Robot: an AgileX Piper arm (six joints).
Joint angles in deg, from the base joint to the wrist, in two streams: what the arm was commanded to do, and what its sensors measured. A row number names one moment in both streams.
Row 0, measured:
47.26 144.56 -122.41 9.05 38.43 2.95
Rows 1 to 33, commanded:
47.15 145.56 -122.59 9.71 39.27 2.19
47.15 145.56 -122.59 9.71 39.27 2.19
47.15 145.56 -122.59 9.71 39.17 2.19
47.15 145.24 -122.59 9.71 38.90 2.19
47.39 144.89 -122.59 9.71 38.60 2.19
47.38 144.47 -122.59 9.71 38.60 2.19
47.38 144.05 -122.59 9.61 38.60 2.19
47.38 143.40 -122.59 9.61 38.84 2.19
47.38 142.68 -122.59 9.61 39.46 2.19
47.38 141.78 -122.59 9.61 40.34 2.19
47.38 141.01 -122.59 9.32 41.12 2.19
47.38 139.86 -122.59 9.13 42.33 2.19
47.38 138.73 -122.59 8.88 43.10 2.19
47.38 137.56 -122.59 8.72 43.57 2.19
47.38 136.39 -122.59 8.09 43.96 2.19
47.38 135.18 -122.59 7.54 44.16 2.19
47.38 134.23 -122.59 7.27 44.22 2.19
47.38 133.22 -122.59 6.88 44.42 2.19
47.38 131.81 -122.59 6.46 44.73 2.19
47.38 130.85 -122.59 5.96 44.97 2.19
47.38 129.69 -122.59 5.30 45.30 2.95
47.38 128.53 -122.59 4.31 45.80 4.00
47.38 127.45 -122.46 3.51 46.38 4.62
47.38 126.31 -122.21 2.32 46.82 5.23
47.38 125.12 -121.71 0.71 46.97 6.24
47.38 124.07 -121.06 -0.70 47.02 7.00
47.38 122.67 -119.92 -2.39 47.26 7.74
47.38 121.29 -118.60 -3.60 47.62 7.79
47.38 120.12 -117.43 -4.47 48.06 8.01
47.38 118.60 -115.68 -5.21 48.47 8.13
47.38 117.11 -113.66 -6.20 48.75 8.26
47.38 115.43 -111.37 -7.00 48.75 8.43
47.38 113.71 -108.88 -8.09 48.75 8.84
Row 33, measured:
47.47 119.45 -115.82 -3.90 48.04 7.64
